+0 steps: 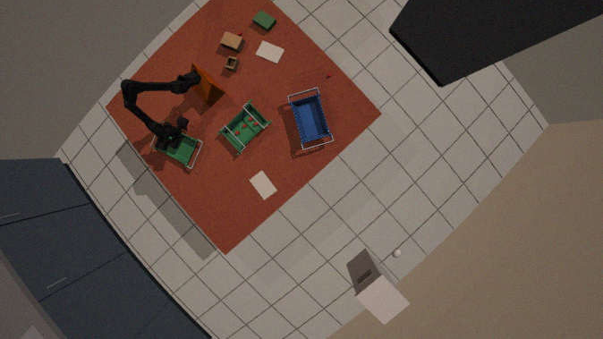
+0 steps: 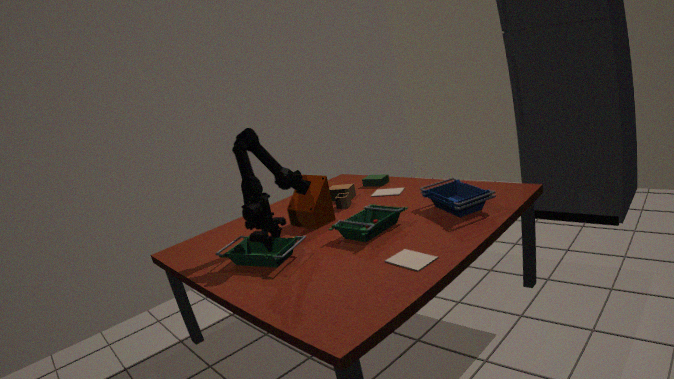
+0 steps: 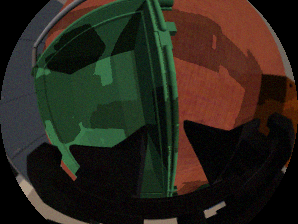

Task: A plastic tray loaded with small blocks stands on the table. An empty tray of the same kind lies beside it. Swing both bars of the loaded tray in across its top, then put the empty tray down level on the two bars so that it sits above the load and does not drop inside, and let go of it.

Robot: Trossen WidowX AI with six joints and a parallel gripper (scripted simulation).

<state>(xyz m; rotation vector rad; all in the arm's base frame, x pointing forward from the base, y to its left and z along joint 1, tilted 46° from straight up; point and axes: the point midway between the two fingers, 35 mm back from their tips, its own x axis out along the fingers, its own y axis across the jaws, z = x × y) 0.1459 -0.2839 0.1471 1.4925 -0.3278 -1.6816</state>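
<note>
My gripper tip is now 7 cm to the left of the green tray, 3 cm below it and 3 cm short of it. From my gripper tip the other things lie so: tan box (58 cm to the left, 23 cm behind, 2 cm above); green block (82 cm to the left, 22 cm behind, 1 cm above).
</note>
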